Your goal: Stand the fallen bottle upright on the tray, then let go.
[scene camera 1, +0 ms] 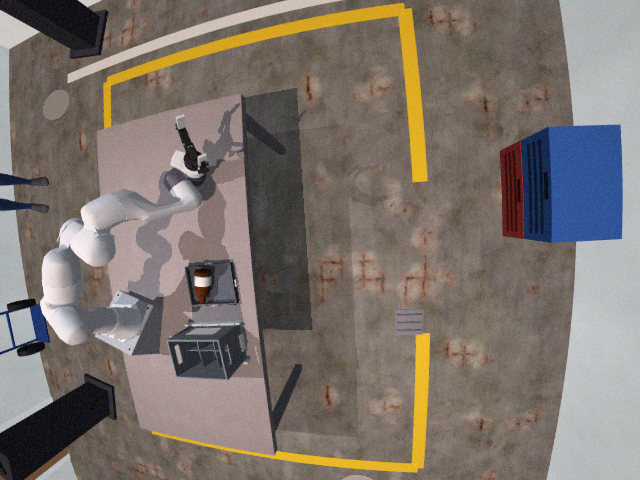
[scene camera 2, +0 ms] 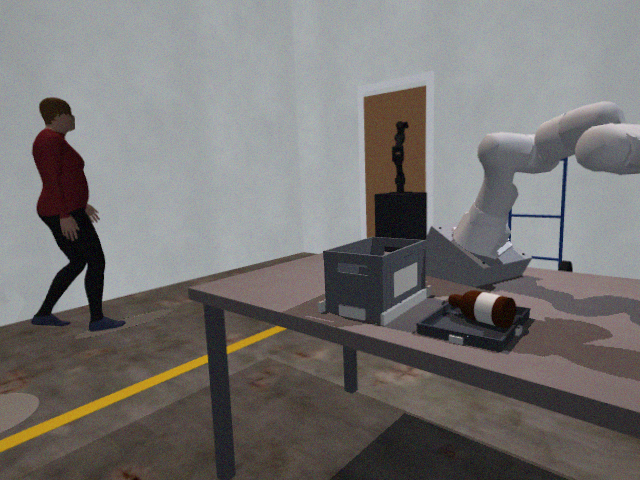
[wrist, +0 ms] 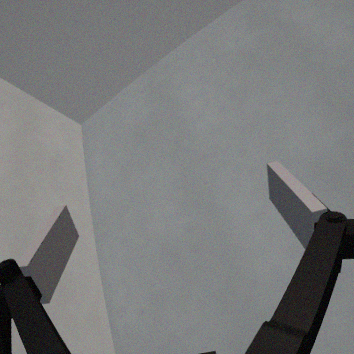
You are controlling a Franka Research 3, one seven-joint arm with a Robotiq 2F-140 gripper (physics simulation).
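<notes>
The brown bottle (scene camera 1: 202, 281) (scene camera 2: 483, 308) with a white label lies on its side in the shallow dark tray (scene camera 1: 225, 285) (scene camera 2: 433, 331). Its neck points toward the tall grey crate and rests near the tray wall on that side. My gripper (scene camera 1: 191, 140) (wrist: 167, 202) is open, with its fingers wide apart and nothing between them. In the first scene view it is over the upper part of the table, well away from the bottle and tray. The wrist view shows walls and ceiling between and beyond the fingers; the bottle does not show there. The gripper does not show in the second scene view.
A tall, open-topped grey crate (scene camera 1: 235, 353) (scene camera 2: 354, 286) stands close beside the tray. The arm's angled base mount (scene camera 1: 147, 330) (scene camera 2: 449, 263) is behind them on the table (scene camera 1: 206, 408) (scene camera 2: 268, 289). A person (scene camera 2: 59, 173) stands off to the left in the second scene view.
</notes>
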